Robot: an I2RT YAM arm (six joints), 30 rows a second.
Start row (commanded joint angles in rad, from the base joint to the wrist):
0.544, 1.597, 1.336, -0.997, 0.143, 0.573
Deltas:
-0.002, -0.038, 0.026, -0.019, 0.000, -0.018
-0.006, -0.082, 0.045, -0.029, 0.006, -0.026
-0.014, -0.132, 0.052, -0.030, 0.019, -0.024
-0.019, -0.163, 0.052, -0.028, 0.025, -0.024
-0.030, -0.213, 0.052, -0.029, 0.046, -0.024
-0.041, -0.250, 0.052, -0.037, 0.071, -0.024
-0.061, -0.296, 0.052, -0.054, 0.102, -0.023
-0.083, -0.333, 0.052, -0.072, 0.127, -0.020
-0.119, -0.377, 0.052, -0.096, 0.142, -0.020
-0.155, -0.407, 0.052, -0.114, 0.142, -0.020
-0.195, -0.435, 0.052, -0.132, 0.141, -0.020
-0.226, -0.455, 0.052, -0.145, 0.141, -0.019
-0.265, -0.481, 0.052, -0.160, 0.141, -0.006
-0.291, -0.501, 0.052, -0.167, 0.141, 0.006
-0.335, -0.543, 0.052, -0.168, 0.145, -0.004
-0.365, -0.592, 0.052, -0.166, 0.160, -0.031
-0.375, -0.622, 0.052, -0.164, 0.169, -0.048
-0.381, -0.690, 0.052, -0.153, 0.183, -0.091
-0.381, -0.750, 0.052, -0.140, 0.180, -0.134
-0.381, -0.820, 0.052, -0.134, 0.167, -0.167
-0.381, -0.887, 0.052, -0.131, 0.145, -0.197
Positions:
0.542, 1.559, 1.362, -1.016, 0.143, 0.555
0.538, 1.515, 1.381, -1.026, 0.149, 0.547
0.530, 1.465, 1.388, -1.027, 0.162, 0.549
0.525, 1.434, 1.388, -1.025, 0.168, 0.549
0.514, 1.384, 1.388, -1.026, 0.189, 0.549
0.503, 1.347, 1.388, -1.034, 0.214, 0.549
0.483, 1.301, 1.388, -1.051, 0.245, 0.550
0.461, 1.264, 1.388, -1.069, 0.270, 0.553
0.425, 1.220, 1.388, -1.093, 0.285, 0.553
0.389, 1.190, 1.388, -1.111, 0.285, 0.553
0.349, 1.162, 1.388, -1.129, 0.284, 0.553
0.318, 1.142, 1.388, -1.142, 0.284, 0.554
0.279, 1.116, 1.388, -1.157, 0.284, 0.567
0.253, 1.096, 1.388, -1.164, 0.284, 0.579
0.209, 1.054, 1.388, -1.165, 0.288, 0.569
0.179, 1.005, 1.388, -1.163, 0.303, 0.542
0.169, 0.975, 1.388, -1.161, 0.312, 0.525
0.163, 0.907, 1.388, -1.150, 0.326, 0.482
0.163, 0.847, 1.388, -1.137, 0.323, 0.439
0.163, 0.777, 1.388, -1.131, 0.310, 0.406
0.163, 0.710, 1.388, -1.128, 0.288, 0.376

